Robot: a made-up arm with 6 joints.
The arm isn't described. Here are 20 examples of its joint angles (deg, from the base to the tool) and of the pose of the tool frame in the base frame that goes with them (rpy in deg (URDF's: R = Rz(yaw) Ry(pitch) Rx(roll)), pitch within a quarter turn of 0, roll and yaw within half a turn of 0; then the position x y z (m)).
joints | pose
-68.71 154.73 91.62 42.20 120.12 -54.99 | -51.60 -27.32 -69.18 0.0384 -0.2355 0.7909
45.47 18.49 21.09 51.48 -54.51 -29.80 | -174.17 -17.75 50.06 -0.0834 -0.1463 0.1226
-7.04 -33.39 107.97 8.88 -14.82 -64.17 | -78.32 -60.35 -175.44 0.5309 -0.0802 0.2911
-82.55 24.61 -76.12 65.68 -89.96 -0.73 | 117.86 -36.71 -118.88 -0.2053 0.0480 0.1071
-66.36 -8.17 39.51 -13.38 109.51 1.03 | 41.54 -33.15 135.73 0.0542 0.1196 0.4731
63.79 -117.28 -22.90 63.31 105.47 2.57 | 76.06 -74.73 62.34 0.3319 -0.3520 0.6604
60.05 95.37 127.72 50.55 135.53 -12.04 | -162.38 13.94 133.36 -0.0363 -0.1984 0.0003
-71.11 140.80 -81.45 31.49 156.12 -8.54 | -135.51 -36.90 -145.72 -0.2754 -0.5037 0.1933
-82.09 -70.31 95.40 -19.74 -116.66 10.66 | 74.78 74.55 -6.69 0.6109 -0.1768 0.5409
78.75 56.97 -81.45 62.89 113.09 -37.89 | 26.69 16.93 -102.38 -0.2593 -0.2729 0.6627
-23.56 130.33 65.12 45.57 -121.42 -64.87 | -5.32 33.01 151.96 0.0490 0.0277 0.7657
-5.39 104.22 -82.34 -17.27 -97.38 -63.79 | -47.48 -12.38 78.52 -0.3929 -0.3989 0.4761
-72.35 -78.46 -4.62 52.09 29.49 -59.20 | 33.14 29.11 163.56 0.3021 0.0191 0.1858
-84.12 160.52 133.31 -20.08 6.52 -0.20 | -102.16 23.47 69.48 -0.1769 -0.3989 0.7181
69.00 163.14 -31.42 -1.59 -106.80 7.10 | 107.17 62.47 112.81 0.1076 0.2349 0.8320
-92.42 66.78 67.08 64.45 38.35 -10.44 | -11.80 -7.93 -90.60 0.0678 -0.0916 0.7262
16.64 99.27 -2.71 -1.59 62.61 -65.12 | -135.11 -58.92 -47.48 -0.1572 0.0069 0.6996
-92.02 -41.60 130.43 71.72 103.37 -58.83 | 28.07 -23.43 86.85 0.5797 -0.2601 0.3486
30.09 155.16 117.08 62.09 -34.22 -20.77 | 146.53 66.91 -74.07 -0.1716 0.2344 0.3910
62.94 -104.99 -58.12 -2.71 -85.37 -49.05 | 87.42 53.65 57.23 0.2909 -0.2967 0.8755
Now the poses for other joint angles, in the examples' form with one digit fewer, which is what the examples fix.
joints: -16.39 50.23 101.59 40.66 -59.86 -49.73
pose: -174.4 8.3 -45.3 0.103 0.175 0.183
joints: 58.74 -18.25 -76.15 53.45 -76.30 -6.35
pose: -91.0 22.5 135.4 0.029 -0.569 0.559
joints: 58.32 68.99 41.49 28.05 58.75 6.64
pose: 165.7 -29.2 96.3 -0.030 0.065 0.189
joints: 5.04 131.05 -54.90 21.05 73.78 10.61
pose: -21.5 -1.2 -118.0 -0.101 -0.351 0.750
